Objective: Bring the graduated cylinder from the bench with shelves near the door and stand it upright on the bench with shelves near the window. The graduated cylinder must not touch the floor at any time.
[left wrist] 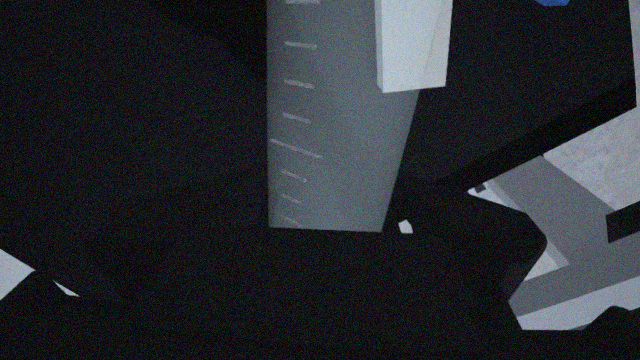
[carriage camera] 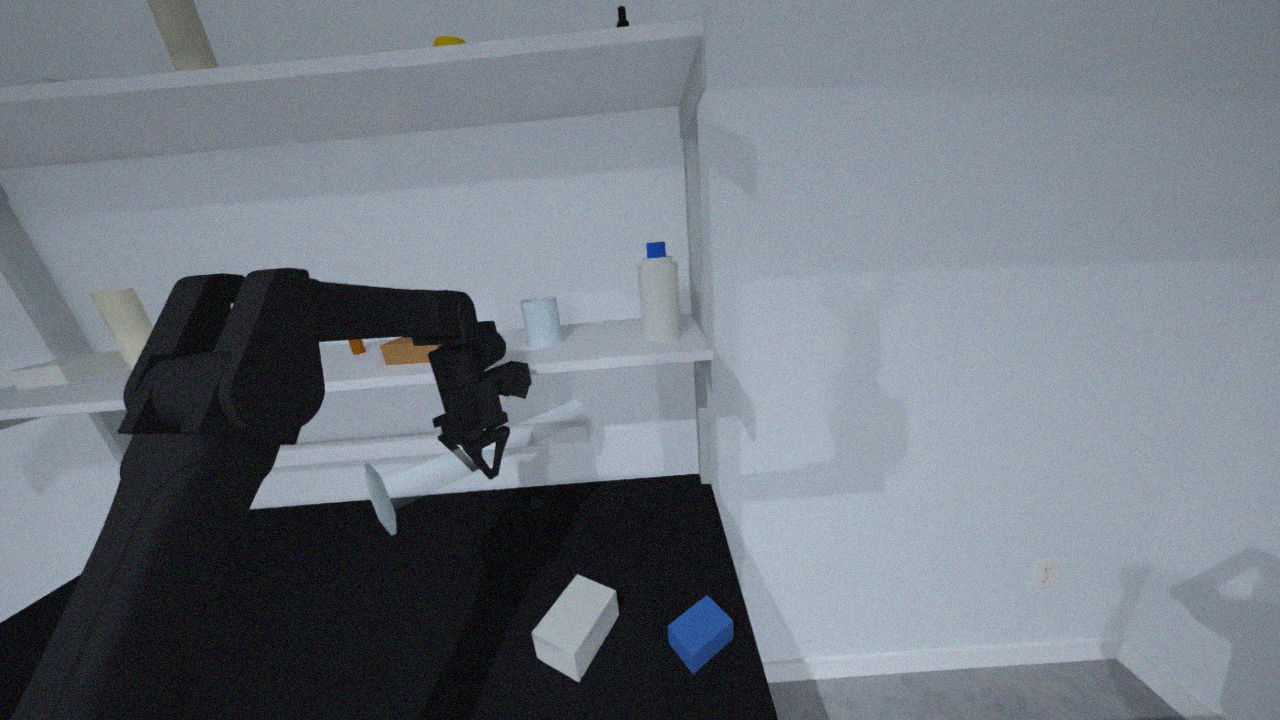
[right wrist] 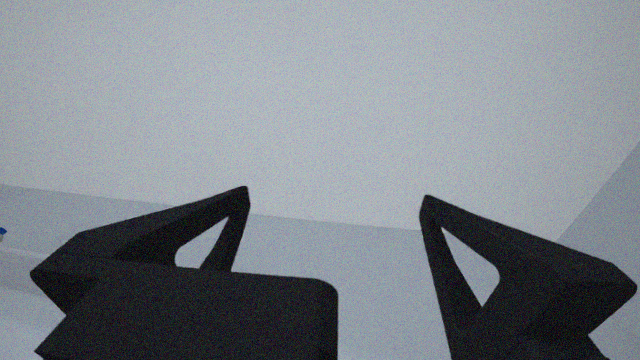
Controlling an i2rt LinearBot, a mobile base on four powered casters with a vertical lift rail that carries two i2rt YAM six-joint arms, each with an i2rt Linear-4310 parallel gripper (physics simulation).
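Frame: origin at the left arm's base, x ahead, y up, z right, level; millimetres.
Seen in the pictures: left gripper, between the fingertips: (left wrist: 329, 171) (carriage camera: 485, 473); right gripper, between the fingertips: (right wrist: 334, 200).
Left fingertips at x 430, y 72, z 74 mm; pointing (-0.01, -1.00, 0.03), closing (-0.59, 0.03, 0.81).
Note:
Offsets run from my left fingertips to a thing's middle. "pt": to the spot under its first point. Level surfaces: height alone.
The graduated cylinder @(dy +33, dx +23, dz +19 mm) (carriage camera: 431, 474) (left wrist: 340, 125) is a pale, translucent tube with white marks and a flat, wide foot. In the carriage camera it is held tilted, close to horizontal, above the black bench top @(dy -319 mm) (carriage camera: 358, 617), with its foot towards the picture's left. My left gripper (carriage camera: 481, 462) is shut on the tube around its middle. Its fingertips are hard to make out in the dark left wrist view. My right gripper (right wrist: 334, 200) is open and empty, in front of a pale surface. The frames do not tell which bench this is.
A white box (carriage camera: 575, 626) (left wrist: 412, 45) and a blue box @(dy -299, dx -54, dz +317 mm) (carriage camera: 700, 633) (left wrist: 552, 2) lie on the bench below the cylinder. Behind, the lower shelf (carriage camera: 626, 358) bears a beaker @(pt dy +188, dx +211, dz +71 mm) (carriage camera: 541, 322), a bottle @(pt dy +216, dx +175, dz +301 mm) (carriage camera: 660, 300) and an orange-brown box @(pt dy +161, dx +178, dz -180 mm) (carriage camera: 407, 352). An upper shelf @(dy +576 mm) (carriage camera: 537, 55) hangs above.

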